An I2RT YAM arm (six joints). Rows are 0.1 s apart.
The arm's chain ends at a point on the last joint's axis. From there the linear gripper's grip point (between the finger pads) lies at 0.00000 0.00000 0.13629 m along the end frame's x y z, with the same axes.
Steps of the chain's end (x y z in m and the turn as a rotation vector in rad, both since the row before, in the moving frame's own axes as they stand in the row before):
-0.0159, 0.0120, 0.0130, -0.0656, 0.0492, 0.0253
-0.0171, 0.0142, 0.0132, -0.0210, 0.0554, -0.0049
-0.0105, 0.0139, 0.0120, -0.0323, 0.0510, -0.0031
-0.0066, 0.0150, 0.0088, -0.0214, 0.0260, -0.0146
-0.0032, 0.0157, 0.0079, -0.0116, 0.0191, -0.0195
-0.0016, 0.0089, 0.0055, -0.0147, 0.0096, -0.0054
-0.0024, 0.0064, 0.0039, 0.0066, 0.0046, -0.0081
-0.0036, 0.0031, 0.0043, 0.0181, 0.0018, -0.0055
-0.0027, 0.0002, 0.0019, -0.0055, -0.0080, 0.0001
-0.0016, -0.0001, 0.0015, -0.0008, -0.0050, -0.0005
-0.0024, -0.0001, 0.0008, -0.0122, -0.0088, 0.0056
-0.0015, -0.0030, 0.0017, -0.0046, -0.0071, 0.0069
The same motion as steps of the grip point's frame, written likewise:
-0.0093, 0.0210, 0.0125, -0.0656, 0.0492, 0.0253
-0.0095, 0.0170, 0.0130, -0.0210, 0.0554, -0.0049
-0.0035, 0.0183, 0.0118, -0.0323, 0.0510, -0.0031
-0.0030, 0.0179, 0.0087, -0.0214, 0.0260, -0.0146
-0.0006, 0.0173, 0.0079, -0.0116, 0.0191, -0.0195
-0.0003, 0.0109, 0.0055, -0.0147, 0.0096, -0.0054
-0.0018, 0.0055, 0.0039, 0.0066, 0.0046, -0.0081
-0.0034, 0.0006, 0.0043, 0.0181, 0.0018, -0.0055
-0.0038, 0.0009, 0.0019, -0.0055, -0.0080, 0.0001
-0.0023, 0.0000, 0.0015, -0.0008, -0.0050, -0.0005
-0.0036, 0.0016, 0.0008, -0.0122, -0.0088, 0.0056
-0.0025, -0.0024, 0.0017, -0.0046, -0.0071, 0.0069

